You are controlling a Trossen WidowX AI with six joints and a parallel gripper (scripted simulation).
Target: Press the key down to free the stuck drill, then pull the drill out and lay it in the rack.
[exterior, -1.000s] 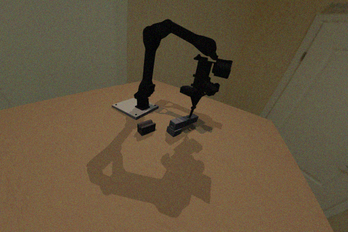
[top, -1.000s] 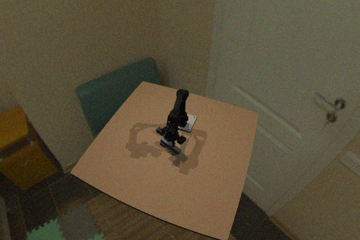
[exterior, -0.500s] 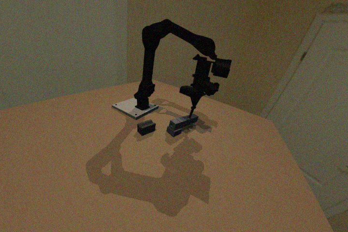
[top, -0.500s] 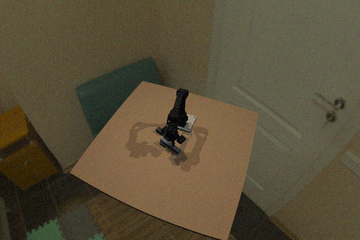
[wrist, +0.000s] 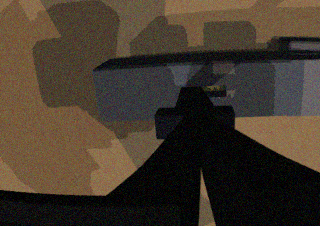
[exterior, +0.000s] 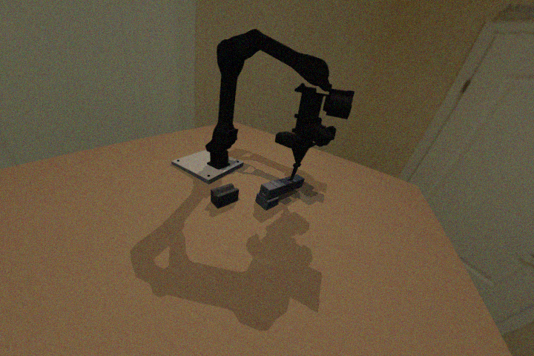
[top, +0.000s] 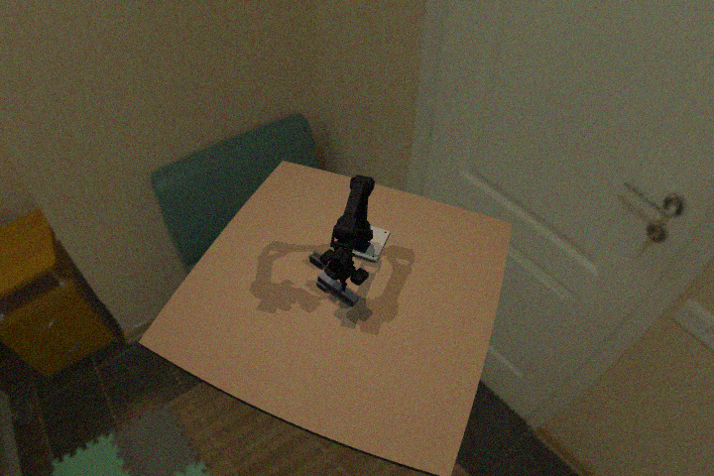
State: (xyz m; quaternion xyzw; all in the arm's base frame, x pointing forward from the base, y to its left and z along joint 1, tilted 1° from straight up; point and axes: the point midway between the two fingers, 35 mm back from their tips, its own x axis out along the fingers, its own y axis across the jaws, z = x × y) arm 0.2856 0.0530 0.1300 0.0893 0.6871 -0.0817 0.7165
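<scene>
Right now my gripper tip is 3 cm above the small dark key. Also, from my gripper tip: dark block 13 cm behind, 18 cm to the right, 10 cm below; drill 2 cm behind, 6 cm to the right, 7 cm below.
</scene>
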